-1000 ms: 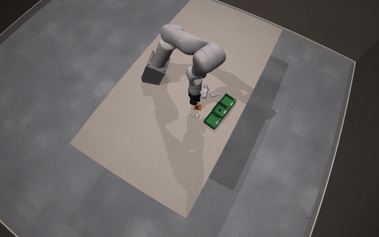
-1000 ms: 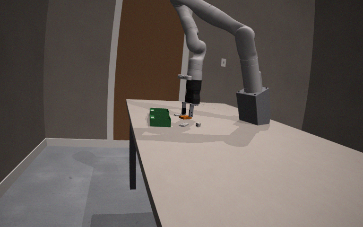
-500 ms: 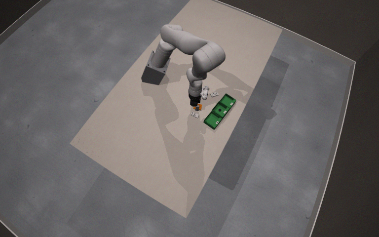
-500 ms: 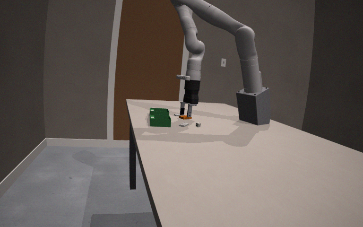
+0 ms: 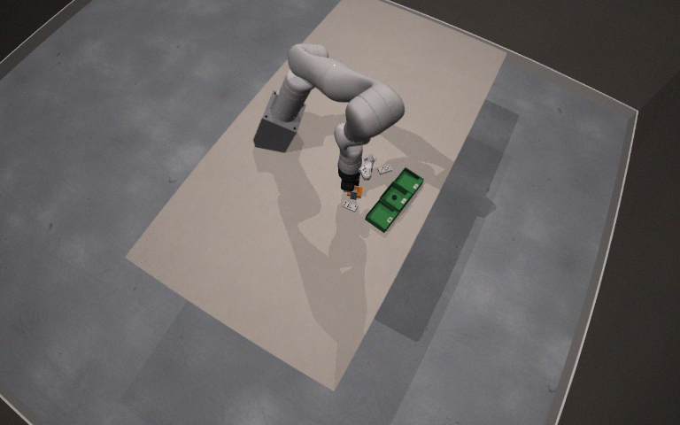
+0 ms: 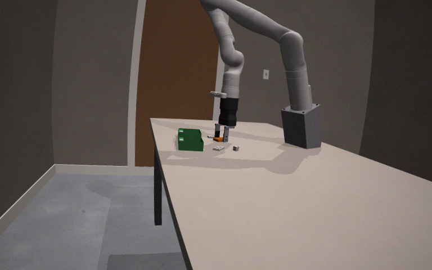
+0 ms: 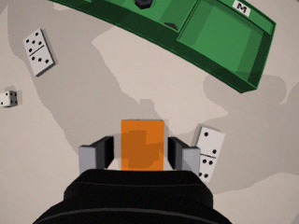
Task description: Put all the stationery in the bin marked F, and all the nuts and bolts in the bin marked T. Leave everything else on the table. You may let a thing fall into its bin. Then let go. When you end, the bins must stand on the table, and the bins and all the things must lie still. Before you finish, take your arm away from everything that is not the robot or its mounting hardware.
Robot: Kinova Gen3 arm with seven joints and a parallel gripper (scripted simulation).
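Now: the orange flat block 10 mm below my hand. From my hand the other things lie so: die 150 mm to the left, 10 mm below, 10 mm behind; green three-compartment bin 140 mm ahead, 50 mm to the left.
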